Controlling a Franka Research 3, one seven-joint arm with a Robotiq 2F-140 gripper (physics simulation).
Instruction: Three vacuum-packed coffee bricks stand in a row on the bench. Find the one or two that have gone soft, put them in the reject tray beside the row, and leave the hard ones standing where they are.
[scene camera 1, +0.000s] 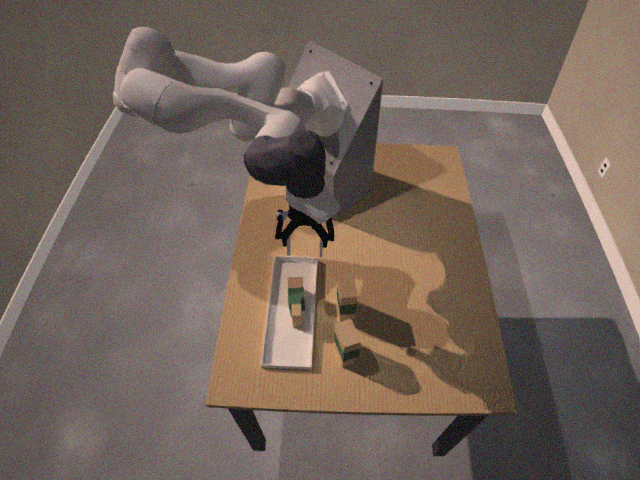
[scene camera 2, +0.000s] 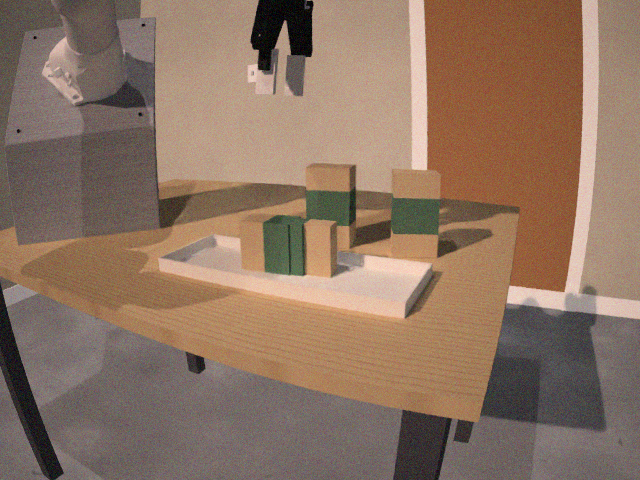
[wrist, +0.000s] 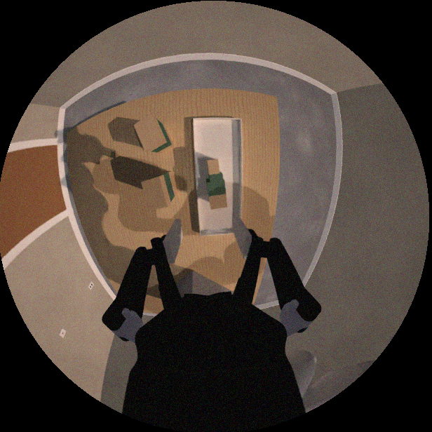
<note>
In view: my gripper (scene camera 2: 279, 95) and a white reject tray (scene camera 2: 385, 286).
The white reject tray also shows in scene camera 1 (scene camera 1: 284, 347) and in the wrist view (wrist: 214, 137). My gripper also shows in scene camera 1 (scene camera 1: 305, 252) and in the wrist view (wrist: 207, 225).
</note>
